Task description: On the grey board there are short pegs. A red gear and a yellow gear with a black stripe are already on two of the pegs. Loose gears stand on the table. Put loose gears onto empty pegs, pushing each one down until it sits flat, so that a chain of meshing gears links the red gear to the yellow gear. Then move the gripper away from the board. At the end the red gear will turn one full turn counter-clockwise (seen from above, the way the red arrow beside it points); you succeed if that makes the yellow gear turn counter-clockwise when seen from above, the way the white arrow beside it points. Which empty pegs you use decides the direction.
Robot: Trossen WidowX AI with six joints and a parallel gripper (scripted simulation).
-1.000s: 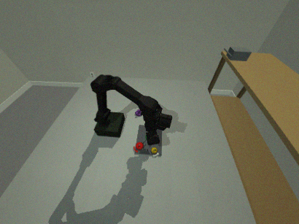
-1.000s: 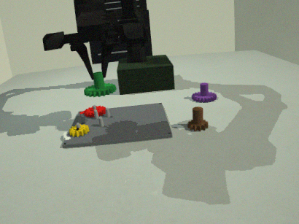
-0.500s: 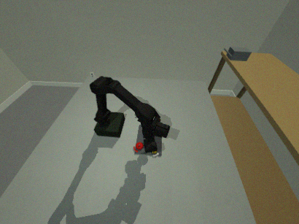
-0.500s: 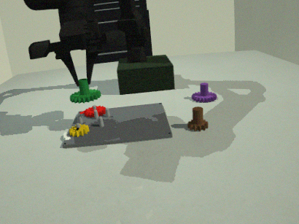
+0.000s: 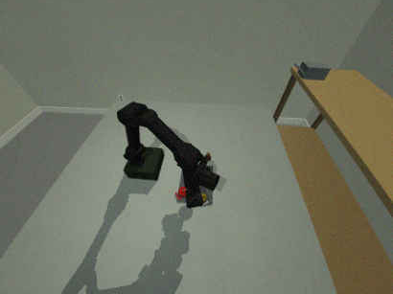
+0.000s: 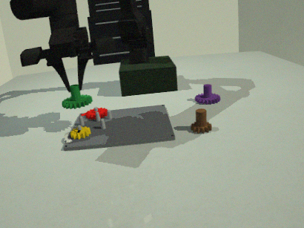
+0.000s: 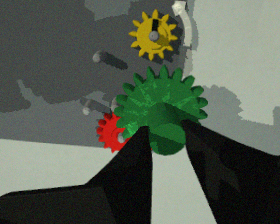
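Right now my gripper tip is 7 cm above the yellow gear, 5 cm short of it and 1 cm to the right of it. From my gripper tip the other things lie so: white arrow (8 cm below, 6 cm ahead, 2 cm to the right); then green gear (1 cm below); then red gear (7 cm below, 5 cm behind, 3 cm to the left).
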